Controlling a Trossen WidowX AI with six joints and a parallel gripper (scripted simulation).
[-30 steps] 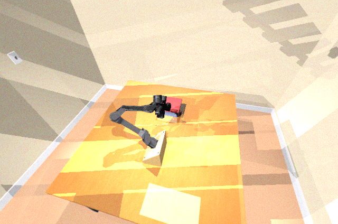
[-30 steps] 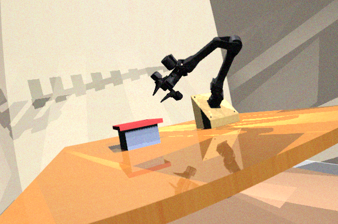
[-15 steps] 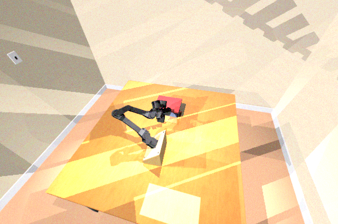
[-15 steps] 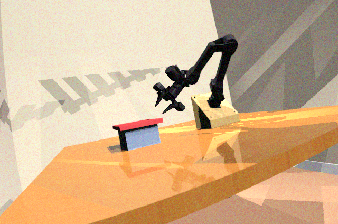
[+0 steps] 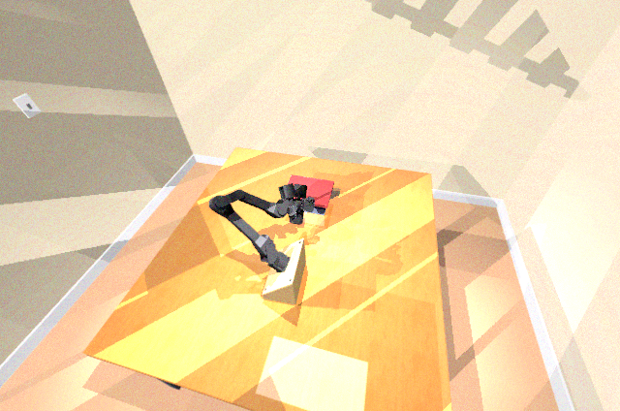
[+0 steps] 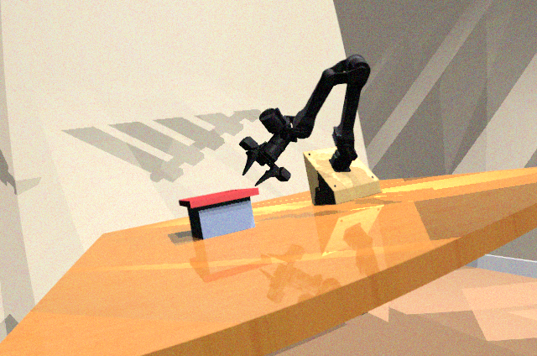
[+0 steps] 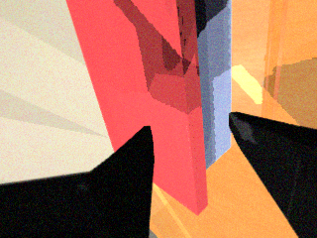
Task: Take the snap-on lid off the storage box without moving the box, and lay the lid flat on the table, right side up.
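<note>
Right now my gripper tip is 110 mm short of the lid, 10 mm to the right of it and 30 mm above it. Round my gripper tip: storage box (110 mm ahead, 10 mm to the left, 80 mm below).
</note>
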